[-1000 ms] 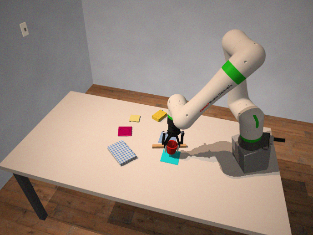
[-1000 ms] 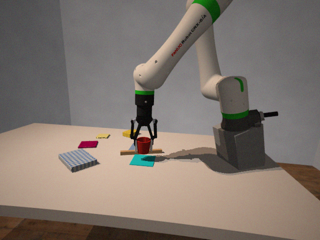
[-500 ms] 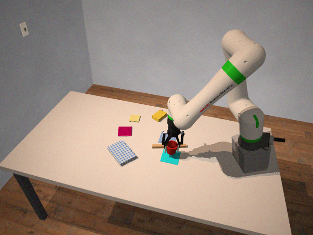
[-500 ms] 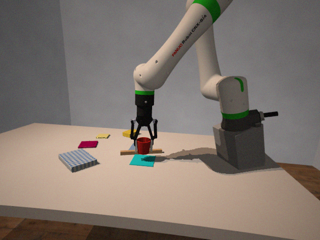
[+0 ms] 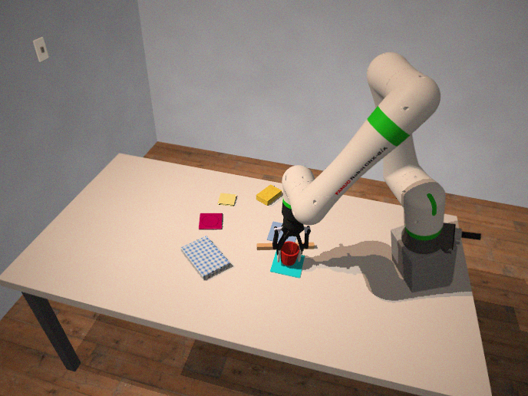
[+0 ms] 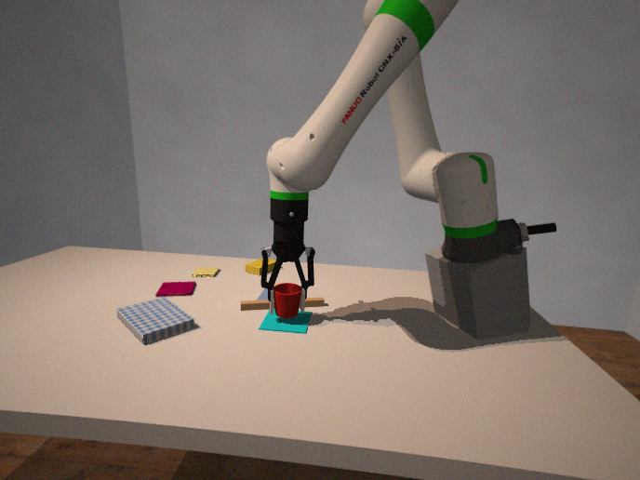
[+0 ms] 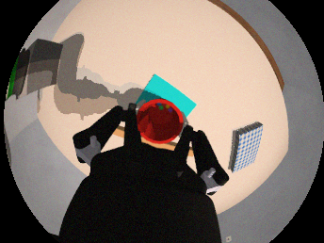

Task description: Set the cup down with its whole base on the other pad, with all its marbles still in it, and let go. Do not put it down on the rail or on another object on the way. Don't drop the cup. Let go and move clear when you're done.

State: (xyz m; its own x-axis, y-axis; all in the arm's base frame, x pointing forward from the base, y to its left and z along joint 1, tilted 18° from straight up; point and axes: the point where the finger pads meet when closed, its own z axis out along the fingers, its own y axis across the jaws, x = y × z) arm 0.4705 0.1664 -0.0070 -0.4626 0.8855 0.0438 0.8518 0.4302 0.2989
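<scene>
Now: hand 7 cm above the cyan pad. Round my hand: red cup 2 cm below; wooden rail 8 cm to the right, 6 cm below, 4 cm ahead.
</scene>
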